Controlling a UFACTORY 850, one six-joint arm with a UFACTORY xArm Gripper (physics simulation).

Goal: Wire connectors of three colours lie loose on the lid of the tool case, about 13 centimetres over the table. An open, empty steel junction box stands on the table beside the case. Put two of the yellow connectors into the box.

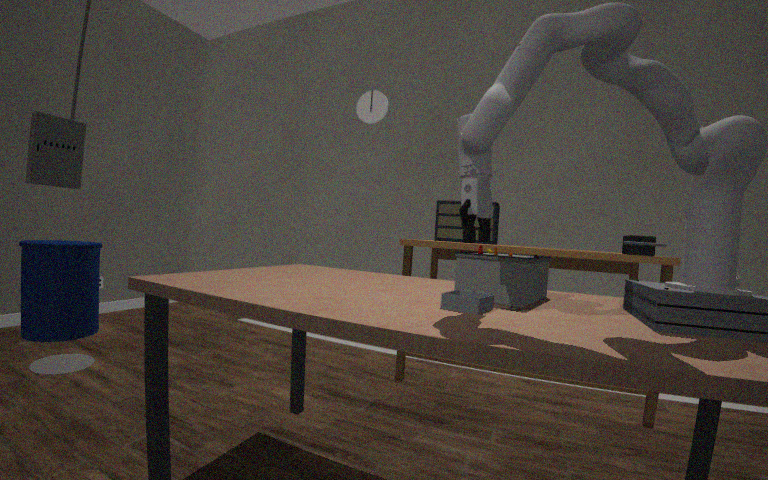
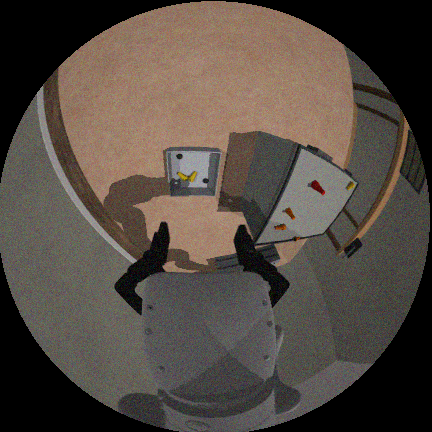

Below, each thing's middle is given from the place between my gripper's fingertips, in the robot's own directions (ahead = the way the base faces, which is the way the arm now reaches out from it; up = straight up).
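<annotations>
From the steel junction box (image 2: 205,161), my hand is 10 mm short of it, 10 mm to the right of it and 150 mm above it. Going by their middles, that box is the nearest to my hand of the things named here. There's a tool case (image 1: 519,280) as well, and that one's 90 mm behind my hand, 250 mm to the right of it and 100 mm below it.
</annotations>
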